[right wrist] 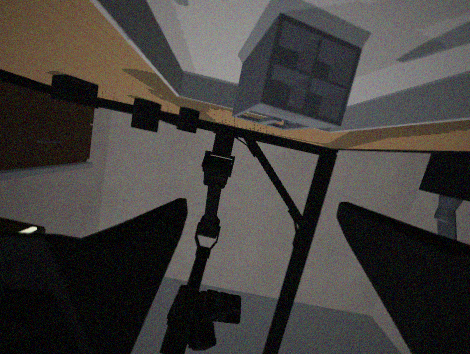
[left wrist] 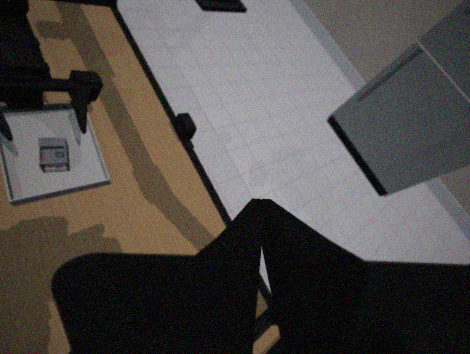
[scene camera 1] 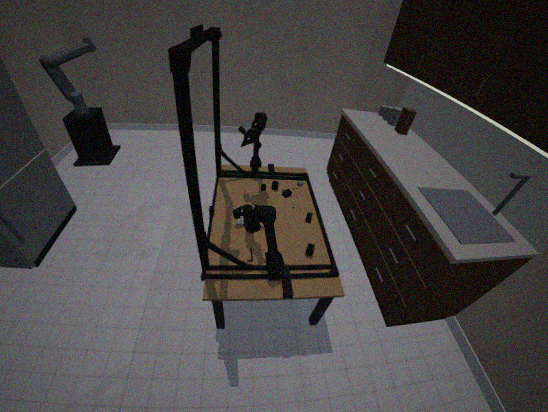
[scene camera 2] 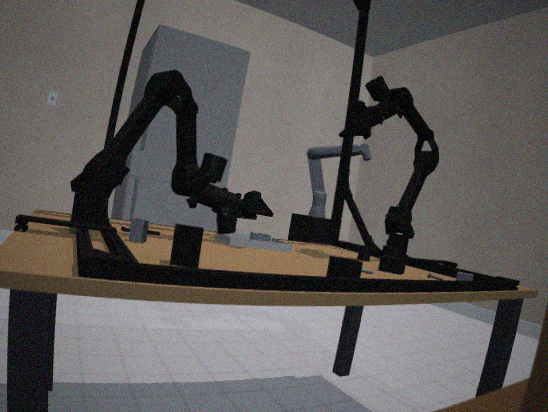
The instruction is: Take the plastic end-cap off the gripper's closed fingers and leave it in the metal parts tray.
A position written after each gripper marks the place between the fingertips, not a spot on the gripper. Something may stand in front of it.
The left gripper (scene camera 2: pixel 339 136) is shut and holds nothing. Further things: the right gripper (scene camera 2: pixel 264 216) and a metal parts tray (scene camera 2: pixel 234 239).
The left gripper also shows in the right wrist view (right wrist: pixel 240 306) and in the left wrist view (left wrist: pixel 260 208). The right gripper also shows in the right wrist view (right wrist: pixel 261 207) and in the left wrist view (left wrist: pixel 51 136). The metal parts tray also shows in the right wrist view (right wrist: pixel 405 76) and in the left wrist view (left wrist: pixel 55 120).
